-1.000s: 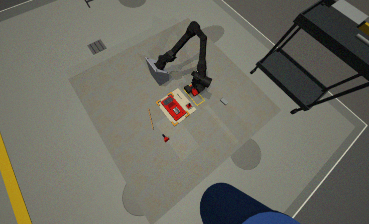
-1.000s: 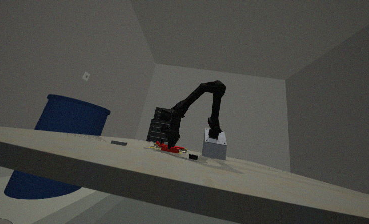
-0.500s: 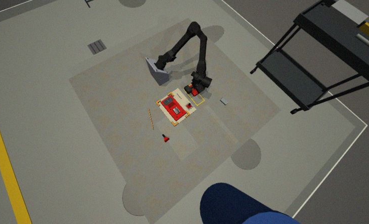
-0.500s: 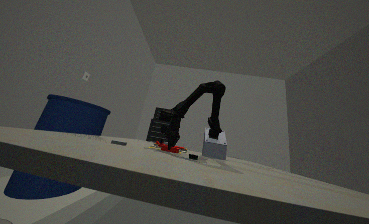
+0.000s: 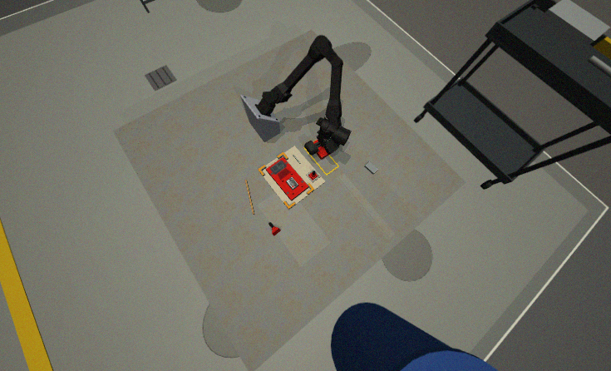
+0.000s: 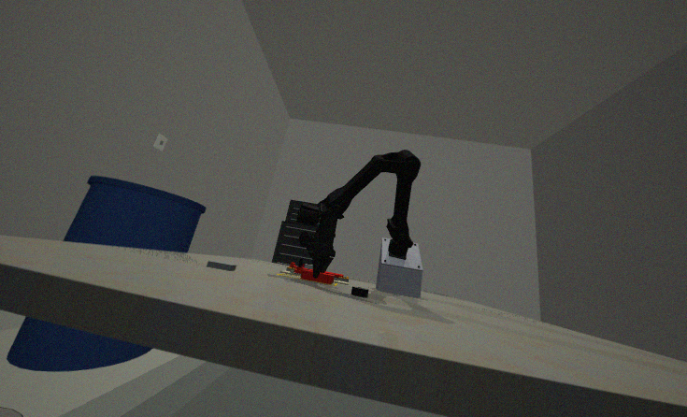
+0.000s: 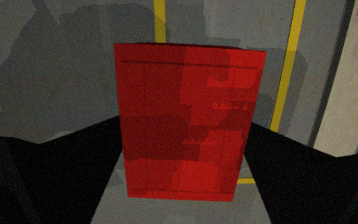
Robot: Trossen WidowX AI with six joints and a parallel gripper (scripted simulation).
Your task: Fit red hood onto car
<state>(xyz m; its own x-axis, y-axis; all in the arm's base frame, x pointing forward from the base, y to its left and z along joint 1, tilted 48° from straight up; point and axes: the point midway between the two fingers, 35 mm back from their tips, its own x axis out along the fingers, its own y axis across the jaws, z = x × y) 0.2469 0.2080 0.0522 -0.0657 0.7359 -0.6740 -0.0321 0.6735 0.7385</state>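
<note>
The grey engine block is 22 cm to the right of my gripper tip, 9 cm ahead of it and 1 cm above it. From my gripper tip the other things lie so: red hood 1 cm above; then thin orange rod 43 cm to the right, 3 cm ahead, 1 cm below.
</note>
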